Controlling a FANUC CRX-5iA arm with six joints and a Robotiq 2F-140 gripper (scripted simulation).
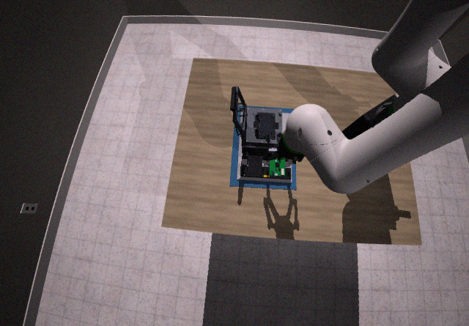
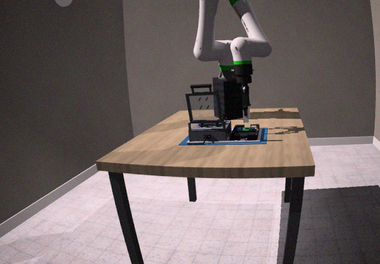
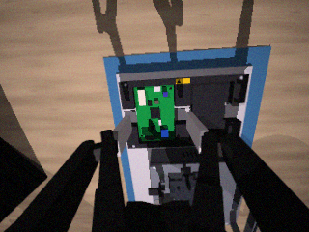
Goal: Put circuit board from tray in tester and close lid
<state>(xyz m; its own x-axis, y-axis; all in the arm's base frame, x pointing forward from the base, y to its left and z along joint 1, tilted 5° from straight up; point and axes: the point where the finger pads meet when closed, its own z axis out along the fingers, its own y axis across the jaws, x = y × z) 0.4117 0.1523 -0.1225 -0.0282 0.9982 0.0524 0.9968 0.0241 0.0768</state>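
Right now the green circuit board is 10 mm behind my hand and 70 mm below it. From my hand the other things lie so: lid: 180 mm ahead, 170 mm to the right, 90 mm above; tester: 90 mm ahead, 130 mm to the right, 20 mm above.
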